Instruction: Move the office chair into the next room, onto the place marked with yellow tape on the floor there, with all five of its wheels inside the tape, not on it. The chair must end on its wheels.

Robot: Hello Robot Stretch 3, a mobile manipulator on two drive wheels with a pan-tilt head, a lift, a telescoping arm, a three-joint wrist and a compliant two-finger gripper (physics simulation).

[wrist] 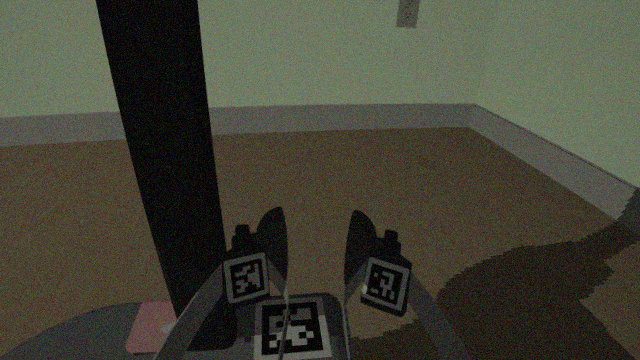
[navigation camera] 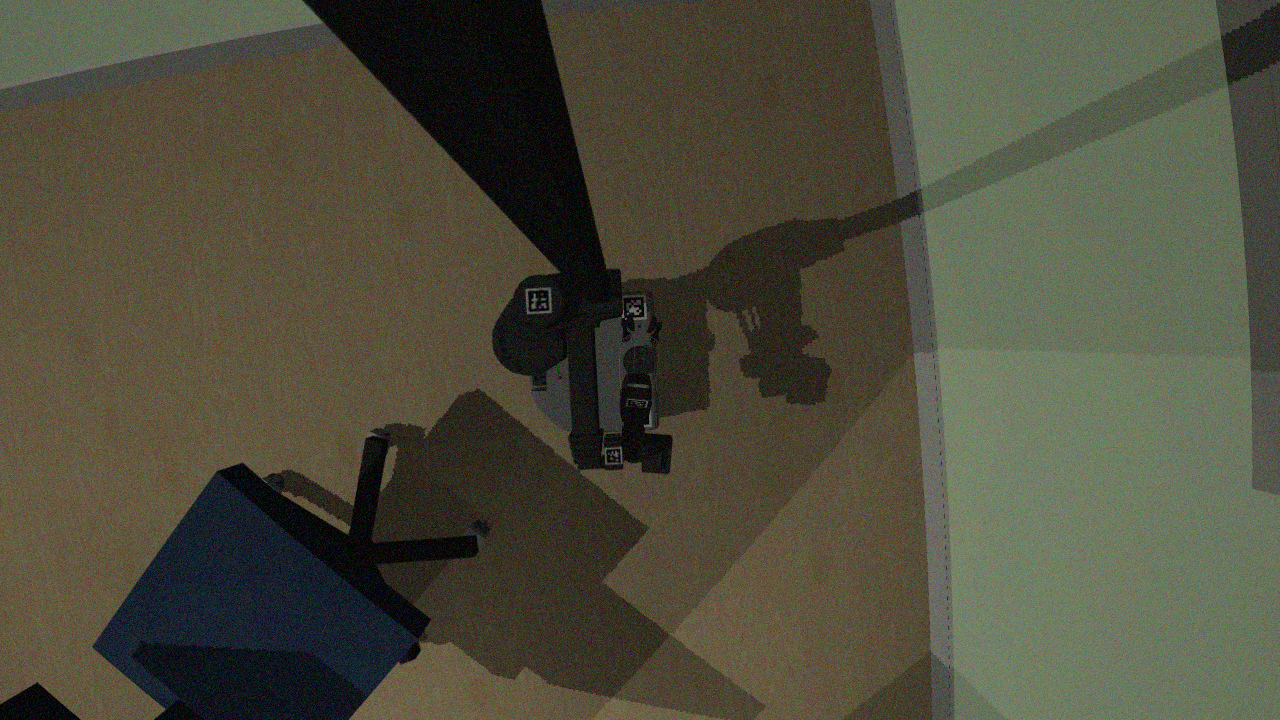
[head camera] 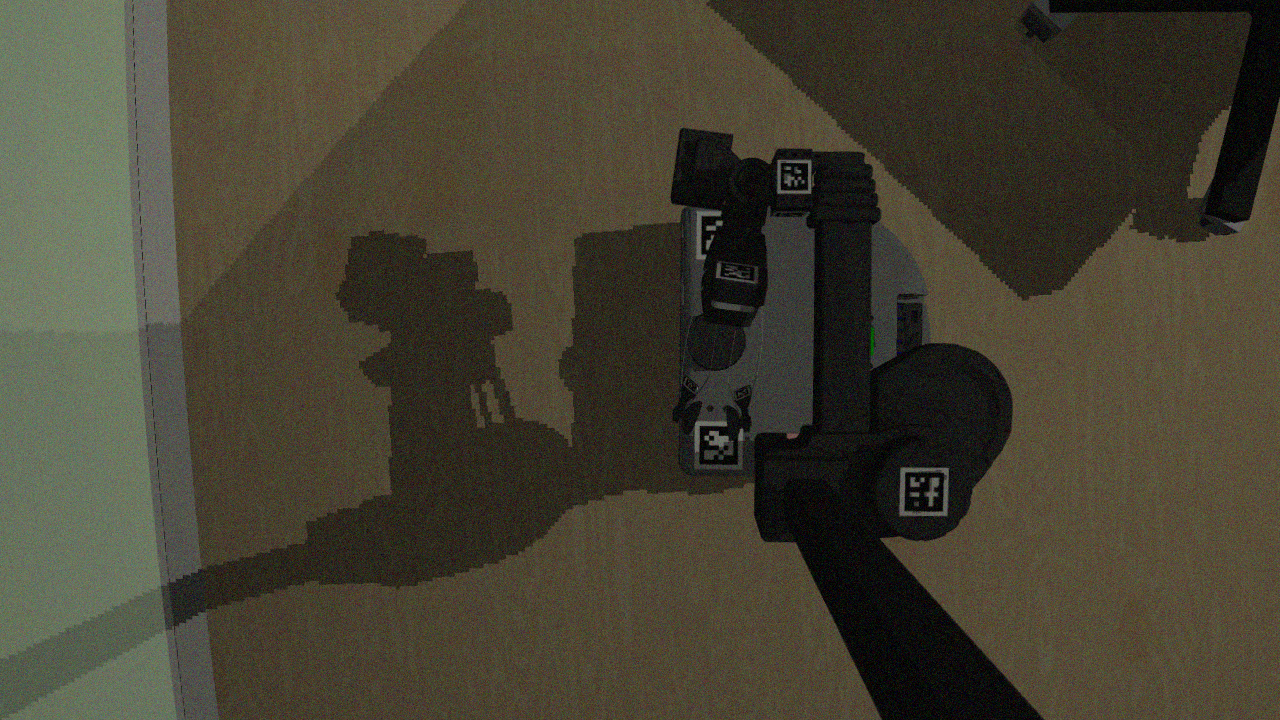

Labels:
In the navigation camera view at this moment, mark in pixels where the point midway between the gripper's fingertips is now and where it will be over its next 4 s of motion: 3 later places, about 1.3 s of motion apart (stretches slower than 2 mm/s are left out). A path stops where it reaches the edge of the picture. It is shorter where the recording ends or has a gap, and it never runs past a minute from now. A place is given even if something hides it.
My gripper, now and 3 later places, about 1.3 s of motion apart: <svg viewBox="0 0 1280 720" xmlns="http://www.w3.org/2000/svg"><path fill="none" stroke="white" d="M642 314L685 350L680 391L629 521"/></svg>

